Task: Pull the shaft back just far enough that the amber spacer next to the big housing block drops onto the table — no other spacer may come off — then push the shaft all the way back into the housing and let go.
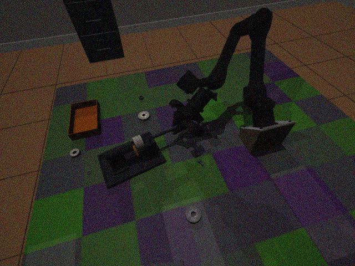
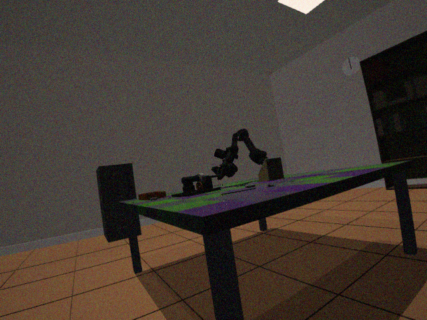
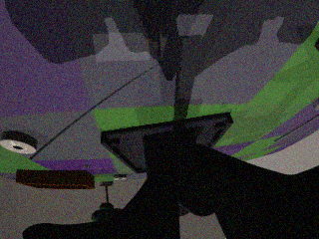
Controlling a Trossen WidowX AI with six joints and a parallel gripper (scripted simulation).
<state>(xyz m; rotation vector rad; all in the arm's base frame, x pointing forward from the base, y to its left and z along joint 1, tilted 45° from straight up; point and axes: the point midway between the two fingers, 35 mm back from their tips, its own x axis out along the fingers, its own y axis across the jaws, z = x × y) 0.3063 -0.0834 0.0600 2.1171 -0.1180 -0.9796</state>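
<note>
Right now the dark shaft is 60 mm ahead of my gripper tip, 30 mm above it and 10 mm to the left of it. Also, from my gripper tip: small nut 310 mm to the right, 90 mm ahead, 50 mm below; amber spacer 150 mm ahead, 40 mm to the left, 20 mm below; orange tray 360 mm ahead, 230 mm to the right, 40 mm below.
</note>
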